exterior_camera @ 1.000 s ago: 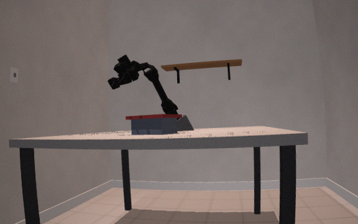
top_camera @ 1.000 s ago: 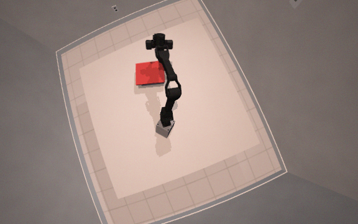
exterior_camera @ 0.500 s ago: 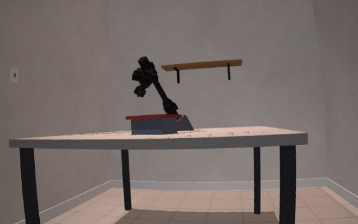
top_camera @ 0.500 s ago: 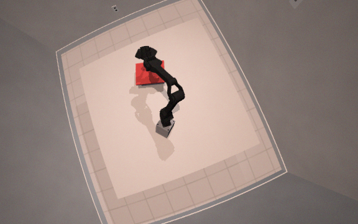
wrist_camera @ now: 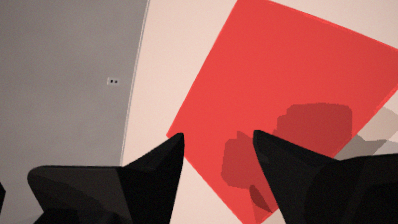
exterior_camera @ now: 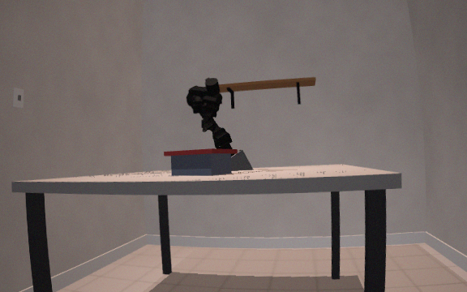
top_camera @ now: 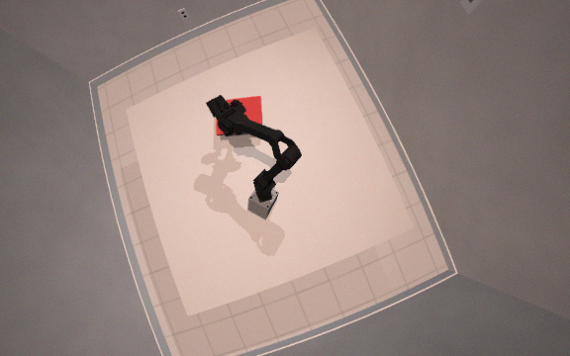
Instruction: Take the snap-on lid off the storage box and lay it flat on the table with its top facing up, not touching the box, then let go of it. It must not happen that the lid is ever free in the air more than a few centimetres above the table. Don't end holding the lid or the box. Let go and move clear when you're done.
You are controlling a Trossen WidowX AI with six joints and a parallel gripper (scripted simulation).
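Now: the red lid 4 cm ahead of my hand, 2 cm to the right of it and 13 cm below it. From my hand the other things lie so: storage box 4 cm ahead, 2 cm to the right, 17 cm below.
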